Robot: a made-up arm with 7 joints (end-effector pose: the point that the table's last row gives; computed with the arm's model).
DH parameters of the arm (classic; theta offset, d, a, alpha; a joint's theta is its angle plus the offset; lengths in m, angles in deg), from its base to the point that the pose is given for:
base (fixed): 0 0 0 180
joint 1: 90 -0.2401 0.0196 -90
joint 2: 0 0.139 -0.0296 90
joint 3: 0 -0.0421 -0.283 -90
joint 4: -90 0.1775 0.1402 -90
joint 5: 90 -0.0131 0.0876 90
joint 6: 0 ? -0.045 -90
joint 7: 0 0.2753 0.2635 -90
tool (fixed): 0 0.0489 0 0
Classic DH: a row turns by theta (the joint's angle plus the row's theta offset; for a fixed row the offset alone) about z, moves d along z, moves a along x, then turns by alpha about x.
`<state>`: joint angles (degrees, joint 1 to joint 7).
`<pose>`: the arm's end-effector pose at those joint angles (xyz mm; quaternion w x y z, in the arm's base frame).
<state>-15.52 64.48 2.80 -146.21 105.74 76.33 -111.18</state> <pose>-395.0 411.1 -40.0 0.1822 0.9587 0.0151 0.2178</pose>
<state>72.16 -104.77 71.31 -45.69 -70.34 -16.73 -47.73</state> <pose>396.7 -175.1 447.0 0.1816 0.8240 -0.3585 0.3994</pose>
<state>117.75 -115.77 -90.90 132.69 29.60 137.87 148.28</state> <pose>578.0 66.7 216.2 0.9066 0.2012 -0.3707 -0.0142</pose>
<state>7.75 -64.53 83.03 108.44 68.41 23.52 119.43</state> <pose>-36.8 102.6 1038.0 0.5803 -0.2552 -0.7550 0.1676</pose>
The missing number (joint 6, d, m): -0.2953
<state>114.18 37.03 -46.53 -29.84 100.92 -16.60 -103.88</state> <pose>-8.0 381.5 191.5 0.7653 0.0505 0.2726 -0.5809</pose>
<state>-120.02 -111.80 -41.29 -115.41 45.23 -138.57 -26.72</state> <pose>426.1 -170.2 19.8 0.2132 0.9748 0.0536 -0.0373</pose>
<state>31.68 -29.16 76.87 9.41 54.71 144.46 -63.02</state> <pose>410.0 313.9 277.1 0.3590 -0.4689 0.4787 0.6496</pose>
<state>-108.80 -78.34 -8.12 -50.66 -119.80 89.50 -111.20</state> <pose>146.6 -206.9 620.8 0.2207 0.9312 -0.2607 -0.1277</pose>
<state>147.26 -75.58 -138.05 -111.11 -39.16 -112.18 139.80</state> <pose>647.6 371.5 238.2 0.1234 -0.9506 0.2355 -0.1601</pose>
